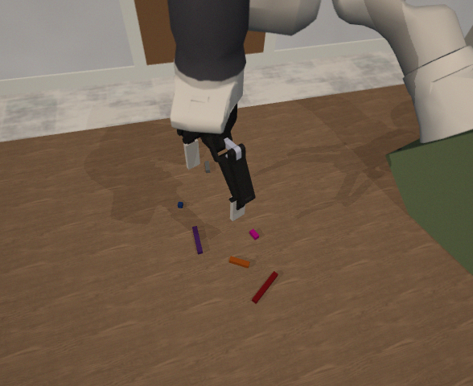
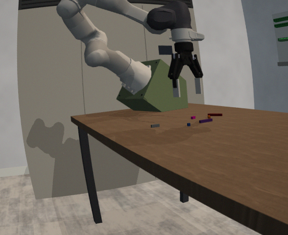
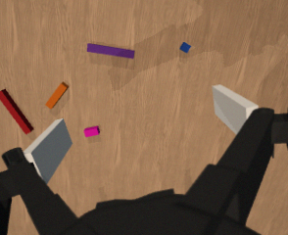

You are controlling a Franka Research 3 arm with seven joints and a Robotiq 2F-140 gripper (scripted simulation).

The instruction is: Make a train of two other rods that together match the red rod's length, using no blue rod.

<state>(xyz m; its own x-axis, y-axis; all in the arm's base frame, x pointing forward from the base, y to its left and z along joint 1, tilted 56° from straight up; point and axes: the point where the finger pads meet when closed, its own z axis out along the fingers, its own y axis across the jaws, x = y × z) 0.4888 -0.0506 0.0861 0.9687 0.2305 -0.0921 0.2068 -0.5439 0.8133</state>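
Now: hand 10 mm past the orange rod, 120 mm to the right of it and 110 mm above it. Also, from my hand: blue rod: 60 mm ahead, 60 mm to the right, 110 mm below; purple rod: 50 mm ahead, 40 mm to the left, 110 mm below; magenta rod: 60 mm behind, 70 mm to the left, 110 mm below.
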